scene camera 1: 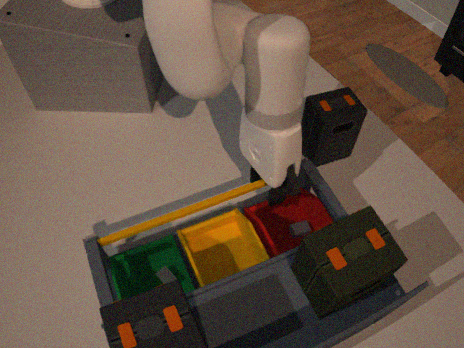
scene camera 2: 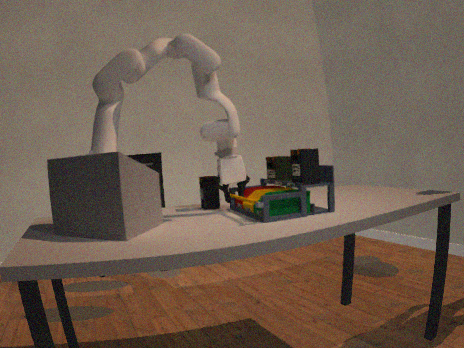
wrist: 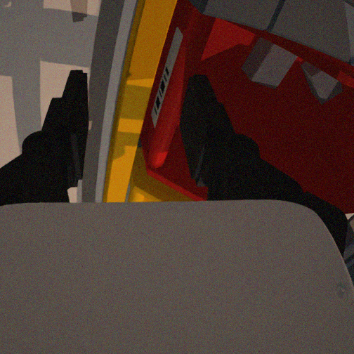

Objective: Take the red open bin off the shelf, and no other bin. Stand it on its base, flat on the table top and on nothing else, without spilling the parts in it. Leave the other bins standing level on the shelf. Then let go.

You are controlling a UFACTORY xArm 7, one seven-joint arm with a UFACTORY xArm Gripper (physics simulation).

Labels:
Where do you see a green bin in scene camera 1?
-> At 133, 272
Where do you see a red bin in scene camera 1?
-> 271, 224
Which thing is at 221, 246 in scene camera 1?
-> A yellow bin.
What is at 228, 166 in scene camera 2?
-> My gripper.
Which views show my gripper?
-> Scene camera 1, scene camera 2 and the wrist view: all of them.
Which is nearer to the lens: the red bin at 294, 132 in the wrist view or the grey part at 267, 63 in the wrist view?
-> The grey part.

